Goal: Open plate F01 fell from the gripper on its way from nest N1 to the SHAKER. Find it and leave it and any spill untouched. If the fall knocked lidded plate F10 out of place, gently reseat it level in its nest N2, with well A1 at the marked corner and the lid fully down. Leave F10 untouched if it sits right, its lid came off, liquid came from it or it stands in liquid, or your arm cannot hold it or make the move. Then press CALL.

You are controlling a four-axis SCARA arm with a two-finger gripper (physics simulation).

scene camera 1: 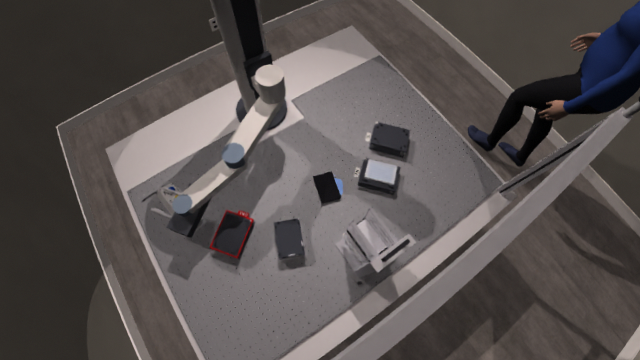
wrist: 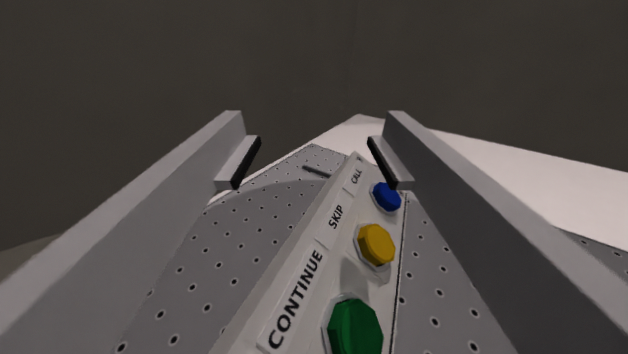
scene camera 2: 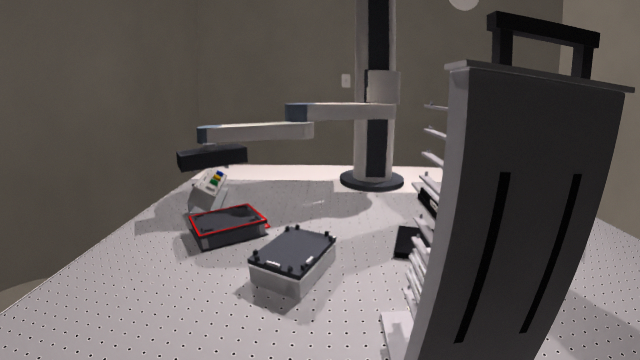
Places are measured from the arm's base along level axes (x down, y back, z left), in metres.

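Where they show: gripper, fingertip midpoint: (scene camera 1: pixel 158 198) (wrist: pixel 314 127); arm's base, link origin: (scene camera 2: pixel 371 181).
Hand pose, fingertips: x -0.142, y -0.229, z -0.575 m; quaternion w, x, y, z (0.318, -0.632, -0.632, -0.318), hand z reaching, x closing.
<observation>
Each offset is from my fingertips to the top centre of the thing. "spot": to the spot under its first point. Level surfaces: height alone.
My gripper (wrist: pixel 314 127) is shut and empty, above the button box @[dx +0.046, dy -0.035, dz +0.037 m] (scene camera 1: pixel 165 196) (scene camera 2: pixel 202 192) (wrist: pixel 300 280). The blue button @[dx +0.055, dy +0.043, dz +0.045 m] (wrist: pixel 386 196) (scene camera 2: pixel 219 174) beside the CALL label lies past the right fingertip in the wrist view, partly covered by it. The yellow button @[dx +0.055, dy -0.006, dz +0.054 m] (wrist: pixel 376 245) and green button @[dx +0.055, dy -0.055, dz +0.063 m] (wrist: pixel 355 327) are nearer. A black plate, apparently F01 @[dx +0.115, dy -0.290, dz +0.602 m] (scene camera 1: pixel 327 188), lies on the table with a blue patch @[dx +0.129 m] (scene camera 1: pixel 340 186) showing at its edge. The pale lidded plate F10 @[dx +0.067, dy -0.374, dz +0.823 m] (scene camera 1: pixel 381 172) lies in a dark nest @[spot: dx +0.125, dy -0.422, dz +0.784 m] (scene camera 1: pixel 378 189); it looks roughly aligned, its exact tilt unclear. The other dark nest @[dx +0.066, dy -0.263, dz +0.973 m] (scene camera 1: pixel 390 138) holds no visible plate.
A red-rimmed dark block @[dx +0.085, dy -0.249, dz +0.170 m] (scene camera 1: pixel 232 234) (scene camera 2: pixel 227 220) stands near the button box. A grey device with a dark pegged top @[spot: dx +0.074, dy -0.396, dz +0.349 m] (scene camera 1: pixel 289 238) (scene camera 2: pixel 292 252) stands beside it. A tall rack (scene camera 1: pixel 397 250) (scene camera 2: pixel 520 200) stands near the front edge. A person (scene camera 1: pixel 607 70) is beyond the table.
</observation>
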